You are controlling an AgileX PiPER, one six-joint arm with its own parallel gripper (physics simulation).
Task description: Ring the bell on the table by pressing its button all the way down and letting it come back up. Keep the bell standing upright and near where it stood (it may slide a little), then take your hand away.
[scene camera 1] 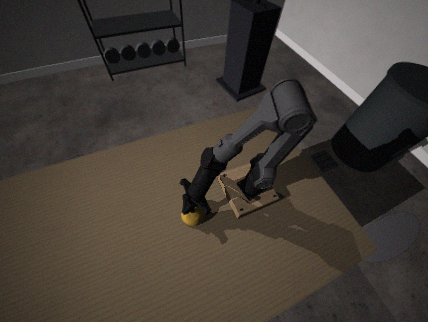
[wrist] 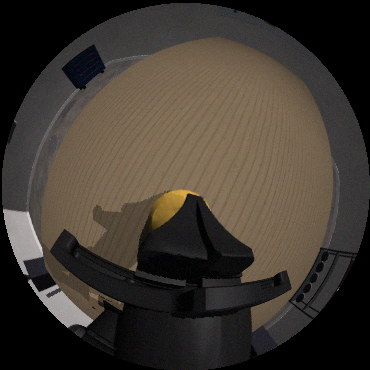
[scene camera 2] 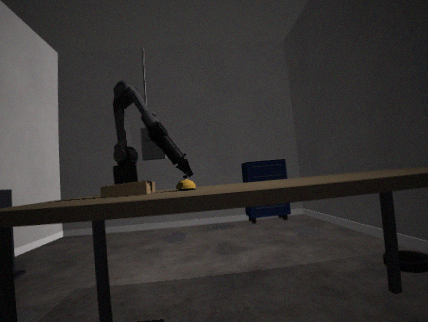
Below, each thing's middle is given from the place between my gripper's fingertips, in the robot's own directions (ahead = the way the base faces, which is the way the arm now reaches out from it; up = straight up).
My hand is 30 mm past the yellow bell (wrist: 165,206) and 30 mm above it.
